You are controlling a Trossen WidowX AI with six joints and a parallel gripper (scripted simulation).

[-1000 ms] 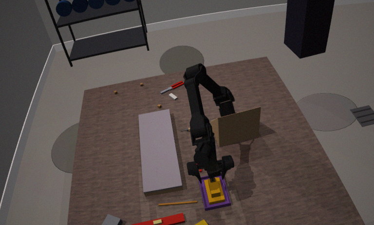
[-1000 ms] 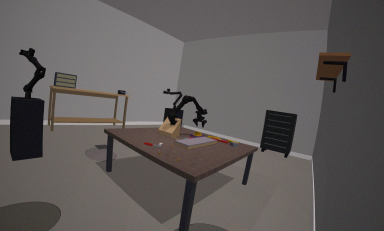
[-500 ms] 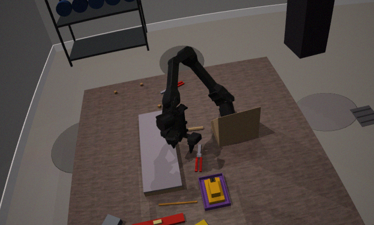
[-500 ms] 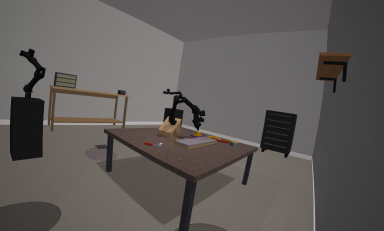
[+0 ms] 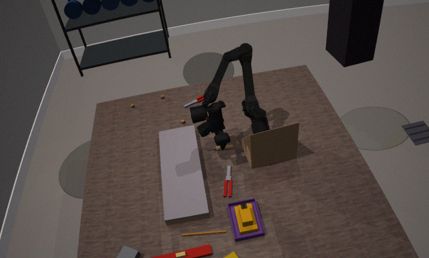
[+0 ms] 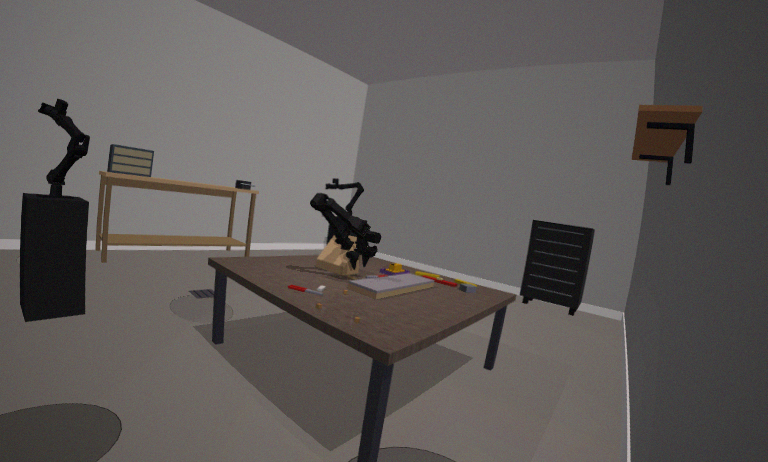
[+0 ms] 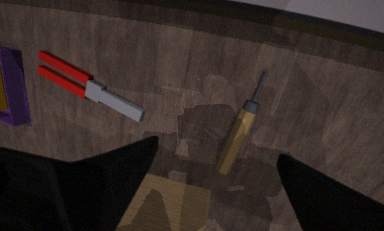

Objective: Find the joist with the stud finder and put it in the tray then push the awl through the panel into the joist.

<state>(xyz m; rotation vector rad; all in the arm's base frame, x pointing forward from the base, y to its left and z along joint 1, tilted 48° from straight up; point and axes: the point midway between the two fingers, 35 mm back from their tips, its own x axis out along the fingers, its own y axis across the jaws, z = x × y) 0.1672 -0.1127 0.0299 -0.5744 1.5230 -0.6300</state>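
My gripper tip is 1 cm short of the awl, 3 cm to the left of it and 6 cm above it. From my gripper tip the other things lie so: small light: 1 cm ahead, 36 cm to the left; white block: 3 cm ahead, 33 cm to the right, 6 cm below; yellow stud finder: 1 cm ahead, 37 cm to the left, 2 cm below.
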